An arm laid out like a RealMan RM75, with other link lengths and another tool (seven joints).
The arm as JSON. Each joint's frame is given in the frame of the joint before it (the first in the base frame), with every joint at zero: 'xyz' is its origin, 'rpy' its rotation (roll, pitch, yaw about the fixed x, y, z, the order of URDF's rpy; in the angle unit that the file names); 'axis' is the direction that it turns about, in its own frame. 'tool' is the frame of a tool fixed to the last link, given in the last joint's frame.
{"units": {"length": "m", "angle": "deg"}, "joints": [
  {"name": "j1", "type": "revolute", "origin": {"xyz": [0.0, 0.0, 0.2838], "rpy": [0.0, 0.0, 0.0]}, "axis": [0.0, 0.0, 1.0]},
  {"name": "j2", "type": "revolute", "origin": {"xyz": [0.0, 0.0, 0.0], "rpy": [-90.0, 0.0, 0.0]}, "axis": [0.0, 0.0, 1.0]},
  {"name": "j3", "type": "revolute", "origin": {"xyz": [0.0, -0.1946, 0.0], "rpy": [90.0, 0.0, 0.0]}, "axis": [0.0, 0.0, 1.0]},
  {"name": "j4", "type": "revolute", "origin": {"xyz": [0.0, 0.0, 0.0], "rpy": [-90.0, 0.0, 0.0]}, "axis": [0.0, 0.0, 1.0]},
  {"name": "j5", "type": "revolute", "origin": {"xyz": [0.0, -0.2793, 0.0], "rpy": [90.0, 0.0, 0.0]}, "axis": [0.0, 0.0, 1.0]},
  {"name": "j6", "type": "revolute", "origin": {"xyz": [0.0, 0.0, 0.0], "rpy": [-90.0, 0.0, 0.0]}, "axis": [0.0, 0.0, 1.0]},
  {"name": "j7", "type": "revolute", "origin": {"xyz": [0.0, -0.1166, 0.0], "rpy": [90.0, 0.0, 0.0]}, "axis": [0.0, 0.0, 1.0]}
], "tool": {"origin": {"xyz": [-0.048, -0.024, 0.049], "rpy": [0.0, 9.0, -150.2]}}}
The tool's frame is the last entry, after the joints.
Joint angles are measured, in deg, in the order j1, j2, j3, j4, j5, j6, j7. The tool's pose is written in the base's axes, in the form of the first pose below.
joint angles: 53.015, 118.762, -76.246, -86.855, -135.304, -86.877, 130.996
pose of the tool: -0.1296 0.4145 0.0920 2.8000 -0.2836 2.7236
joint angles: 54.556, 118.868, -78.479, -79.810, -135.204, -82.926, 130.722
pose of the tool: -0.1182 0.4283 0.0624 2.8194 -0.2584 2.6813
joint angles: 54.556, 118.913, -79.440, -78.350, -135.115, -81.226, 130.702
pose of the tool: -0.1153 0.4315 0.0547 2.8184 -0.2594 2.6757
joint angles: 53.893, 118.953, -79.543, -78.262, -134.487, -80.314, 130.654
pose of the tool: -0.1131 0.4332 0.0548 2.8233 -0.2754 2.6677
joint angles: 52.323, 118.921, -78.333, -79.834, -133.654, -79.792, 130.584
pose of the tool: -0.1107 0.4360 0.0671 2.8215 -0.3192 2.6585
